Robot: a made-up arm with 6 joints. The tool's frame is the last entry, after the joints.
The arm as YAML. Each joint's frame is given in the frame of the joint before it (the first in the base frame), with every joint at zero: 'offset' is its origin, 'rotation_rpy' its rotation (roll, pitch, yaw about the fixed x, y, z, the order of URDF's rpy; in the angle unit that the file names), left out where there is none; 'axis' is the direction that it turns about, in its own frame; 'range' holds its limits. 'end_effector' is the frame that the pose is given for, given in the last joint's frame.
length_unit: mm
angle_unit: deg
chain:
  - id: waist
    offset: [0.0, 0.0, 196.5]
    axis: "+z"
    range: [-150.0, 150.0]
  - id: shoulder
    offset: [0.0, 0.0, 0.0]
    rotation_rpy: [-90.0, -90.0, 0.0]
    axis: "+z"
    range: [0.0, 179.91]
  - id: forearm
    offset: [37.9, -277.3, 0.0]
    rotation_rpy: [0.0, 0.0, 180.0]
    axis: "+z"
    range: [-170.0, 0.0]
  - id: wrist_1
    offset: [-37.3, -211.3, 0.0]
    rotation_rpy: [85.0, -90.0, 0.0]
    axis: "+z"
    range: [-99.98, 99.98]
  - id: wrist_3
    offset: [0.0, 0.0, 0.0]
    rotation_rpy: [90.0, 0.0, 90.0]
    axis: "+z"
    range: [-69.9, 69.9]
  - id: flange
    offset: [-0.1, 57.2, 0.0]
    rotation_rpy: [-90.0, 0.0, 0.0]
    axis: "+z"
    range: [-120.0, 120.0]
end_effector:
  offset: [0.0, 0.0, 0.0]
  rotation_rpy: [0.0, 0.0, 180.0]
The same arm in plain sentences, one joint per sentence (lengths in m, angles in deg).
The arm has six revolute joints in a row. What follows holds with every joint at zero, and every direction is one of the base frame's. Joint 1 sits 0.1965 m along +z from the base frame's origin and rotates about +z, from -150.00 to 150.00 deg. Joint 2 sits at the same point as joint 1 and rotates about +y, from 0.00 to 179.91 deg. Joint 3 sits 0.2773 m along -x and 0.0379 m along +z from joint 2 and rotates about +y, from -170.00 to 0.00 deg. Joint 4 sits 0.2113 m along +x and 0.0373 m along +z from joint 3 and rotates about the direction (0.996191, 0, 0.087199), from -99.98 to 99.98 deg. Joint 5 sits at the same point as joint 4 and rotates about +y, from -69.90 to 69.90 deg. Joint 6 sits 0.0570 m along +x and 0.0049 m along +z from joint 5 and rotates about the direction (0.996191, 0, 0.087199), from -120.00 to 120.00 deg. The tool frame, which is the frame that the pose is given for, sits at the same point as joint 6; its axes are the base frame's turned by roll 0.00, pitch 85.00 and yaw 0.00 deg (as in URDF: about the fixed x, then y, then z).
